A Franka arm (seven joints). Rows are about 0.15 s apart.
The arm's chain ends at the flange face. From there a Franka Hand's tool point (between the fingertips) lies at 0.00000 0.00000 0.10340 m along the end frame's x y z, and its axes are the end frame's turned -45 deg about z.
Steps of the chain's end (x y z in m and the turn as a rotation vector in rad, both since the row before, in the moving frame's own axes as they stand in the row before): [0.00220, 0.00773, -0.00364, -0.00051, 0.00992, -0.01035]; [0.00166, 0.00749, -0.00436, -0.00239, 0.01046, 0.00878]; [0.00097, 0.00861, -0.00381, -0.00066, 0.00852, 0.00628]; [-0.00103, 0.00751, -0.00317, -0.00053, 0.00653, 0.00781]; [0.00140, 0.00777, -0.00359, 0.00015, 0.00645, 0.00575]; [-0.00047, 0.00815, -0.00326, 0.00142, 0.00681, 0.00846]
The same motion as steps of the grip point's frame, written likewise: [-0.00322, 0.00778, -0.00365, -0.00738, 0.00665, -0.01035]; [-0.00354, 0.00741, -0.00437, -0.00909, 0.00571, 0.00878]; [-0.00483, 0.00745, -0.00381, -0.00649, 0.00556, 0.00628]; [-0.00560, 0.00510, -0.00317, -0.00499, 0.00424, 0.00781]; [-0.00402, 0.00695, -0.00359, -0.00445, 0.00467, 0.00575]; [-0.00550, 0.00583, -0.00326, -0.00381, 0.00582, 0.00846]
